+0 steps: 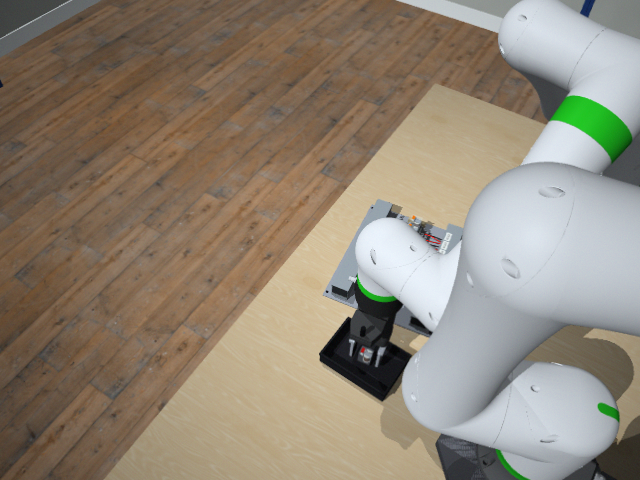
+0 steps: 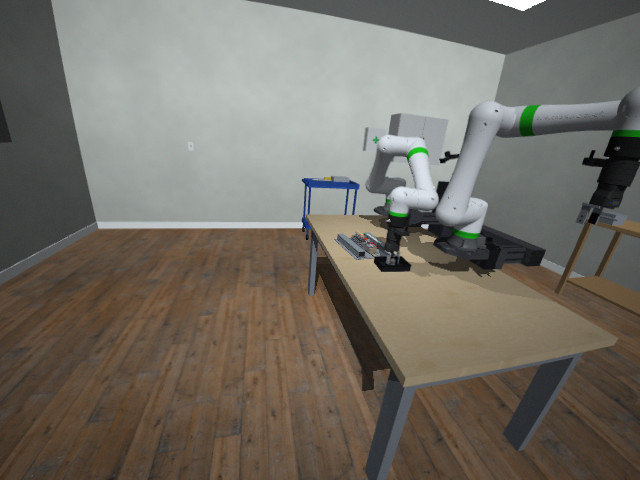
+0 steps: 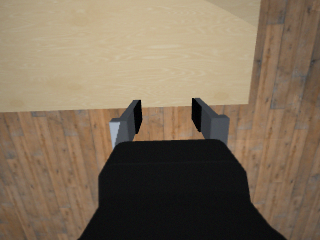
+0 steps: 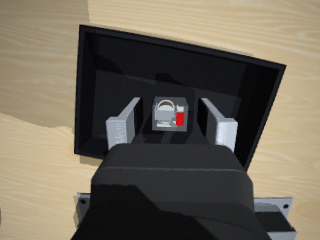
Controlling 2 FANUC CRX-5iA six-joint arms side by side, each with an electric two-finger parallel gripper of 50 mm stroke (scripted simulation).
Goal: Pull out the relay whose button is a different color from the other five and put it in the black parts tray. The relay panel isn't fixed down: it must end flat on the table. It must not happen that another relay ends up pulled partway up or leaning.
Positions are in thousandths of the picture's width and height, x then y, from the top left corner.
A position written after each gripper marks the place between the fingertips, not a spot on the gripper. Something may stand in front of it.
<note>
In view: the left gripper (image 2: 915, 466), the right gripper (image 4: 533, 456), a relay panel (image 1: 530, 601), a black parts tray (image 1: 529, 724) and a red-button relay (image 4: 530, 473).
The relay panel also shows in image 2 (image 2: 557, 518). The black parts tray shows as well in image 4 (image 4: 355, 281). The left gripper is seen too in image 3 (image 3: 520, 456). Image 3 does not show the relay panel: it is out of frame. Image 3 misses the black parts tray: it is out of frame.
</note>
